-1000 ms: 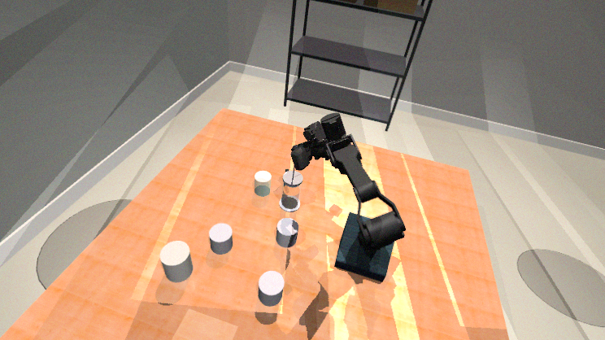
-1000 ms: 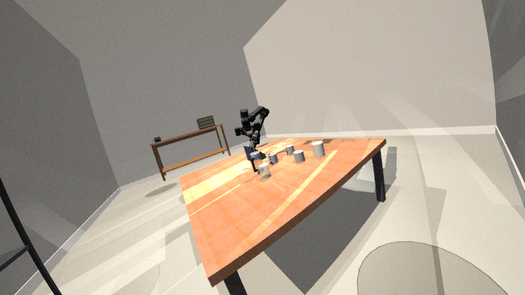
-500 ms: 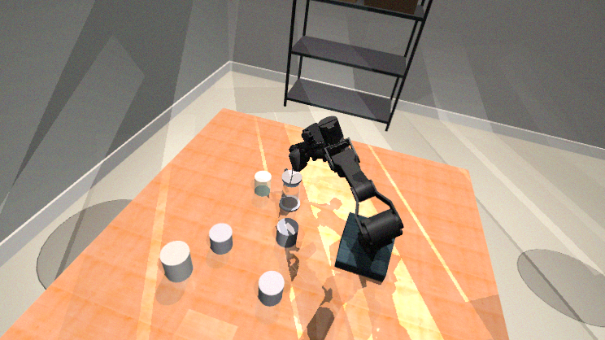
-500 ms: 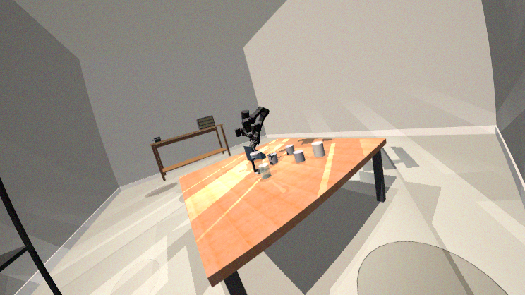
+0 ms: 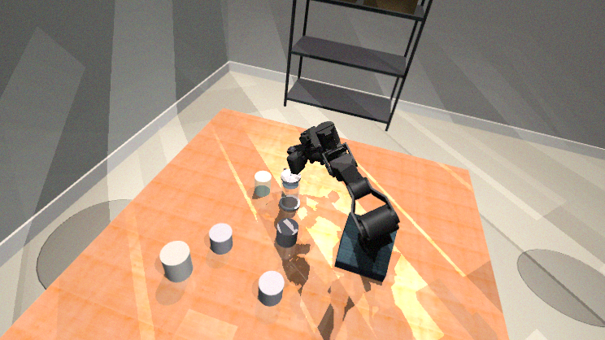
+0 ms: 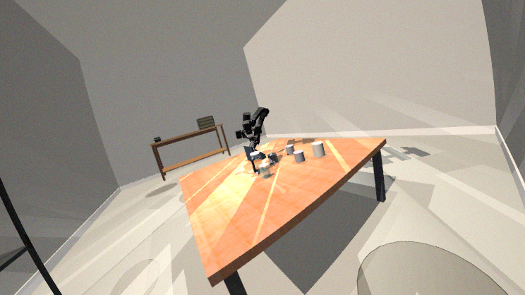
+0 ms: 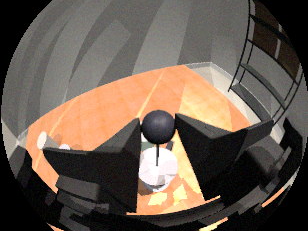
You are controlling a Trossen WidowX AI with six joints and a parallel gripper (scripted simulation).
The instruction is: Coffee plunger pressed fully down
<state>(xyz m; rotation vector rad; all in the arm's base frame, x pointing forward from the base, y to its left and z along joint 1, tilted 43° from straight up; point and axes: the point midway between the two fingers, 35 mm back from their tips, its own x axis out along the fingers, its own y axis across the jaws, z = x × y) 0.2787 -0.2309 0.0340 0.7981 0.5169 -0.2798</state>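
Now: gripper tip 13 cm above the coffee press, 1 cm to the left of it and 1 cm past it.
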